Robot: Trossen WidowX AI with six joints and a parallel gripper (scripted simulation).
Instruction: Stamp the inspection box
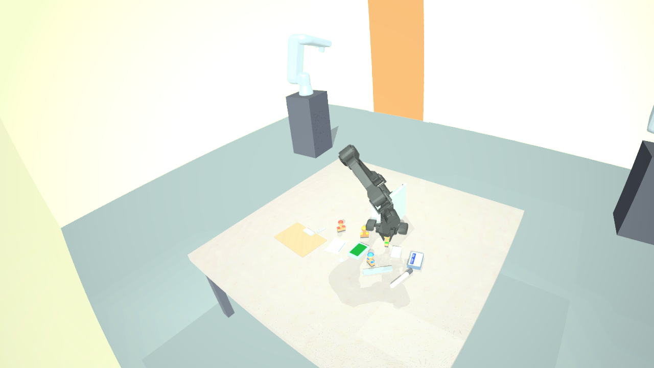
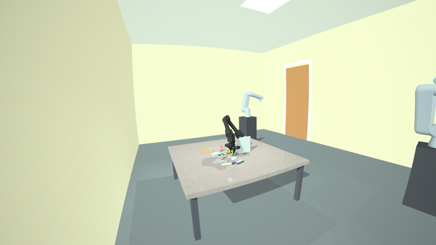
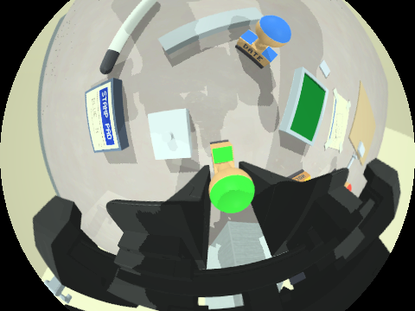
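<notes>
Now: gripper tip right at the green-knobbed stamp. Also, from my gripper tip: orange-knobbed stamp 2 cm behind, 13 cm to the right, 2 cm below; blue-knobbed stamp 13 cm ahead, 1 cm to the right, 2 cm below; green ink pad 9 cm ahead, 10 cm to the right, 4 cm below.
</notes>
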